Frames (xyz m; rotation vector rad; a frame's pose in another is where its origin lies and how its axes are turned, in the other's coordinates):
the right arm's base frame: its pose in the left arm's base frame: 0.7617 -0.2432 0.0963 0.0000 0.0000 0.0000
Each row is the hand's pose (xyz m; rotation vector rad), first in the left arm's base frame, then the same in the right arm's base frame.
Working: the left arm's base frame: its pose in the right arm's base frame: -0.7617 0.2432 -0.0963 0.0000 0.0000 0.0000

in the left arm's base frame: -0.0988 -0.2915 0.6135 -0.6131 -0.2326 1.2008
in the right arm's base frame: -0.8605 -0.0483 0.5172 -0.6131 -0.2326 1.2008
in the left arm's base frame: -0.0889 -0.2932 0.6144 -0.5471 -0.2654 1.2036
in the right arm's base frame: -0.8506 -0.0500 0.5181 -0.5471 -0.2654 1.2036
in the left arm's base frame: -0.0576 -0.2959 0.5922 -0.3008 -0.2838 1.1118
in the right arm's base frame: -0.8193 -0.0527 0.4959 -0.3008 -0.2838 1.1118
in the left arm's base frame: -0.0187 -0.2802 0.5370 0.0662 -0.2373 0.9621
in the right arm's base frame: -0.7804 -0.0370 0.4407 0.0662 -0.2373 0.9621
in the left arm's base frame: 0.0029 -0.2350 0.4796 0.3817 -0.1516 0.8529
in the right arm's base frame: -0.7588 0.0082 0.3833 0.3817 -0.1516 0.8529
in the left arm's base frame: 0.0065 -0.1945 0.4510 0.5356 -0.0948 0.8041
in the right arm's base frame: -0.7552 0.0487 0.3547 0.5356 -0.0948 0.8041
